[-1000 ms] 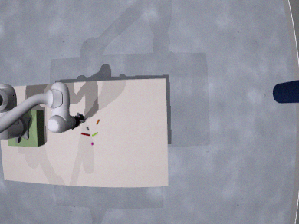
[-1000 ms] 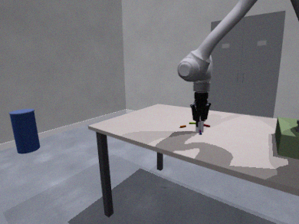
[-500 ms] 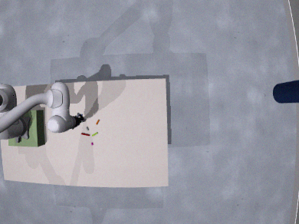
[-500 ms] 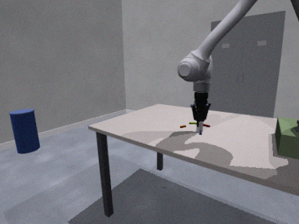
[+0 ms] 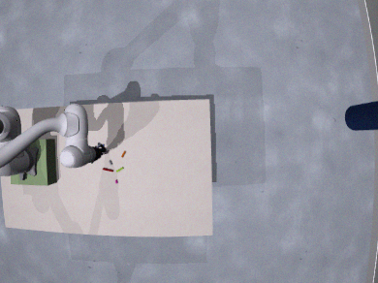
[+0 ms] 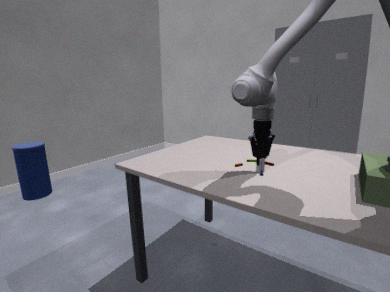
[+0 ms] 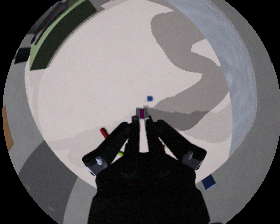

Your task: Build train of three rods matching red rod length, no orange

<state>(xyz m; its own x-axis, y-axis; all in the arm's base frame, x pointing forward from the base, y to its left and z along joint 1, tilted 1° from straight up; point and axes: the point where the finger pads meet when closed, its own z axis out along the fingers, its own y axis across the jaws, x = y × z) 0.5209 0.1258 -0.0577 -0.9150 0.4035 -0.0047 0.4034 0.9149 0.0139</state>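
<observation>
My hand is 20 mm past the blue rod, 30 mm to the right of it and 30 mm above it. From my hand the other things lie so: orange rod: 120 mm ahead, 30 mm below; then grey rod: 40 mm ahead, 70 mm to the right, 30 mm below; then red rod: 20 mm ahead, 120 mm to the right, 30 mm below.
</observation>
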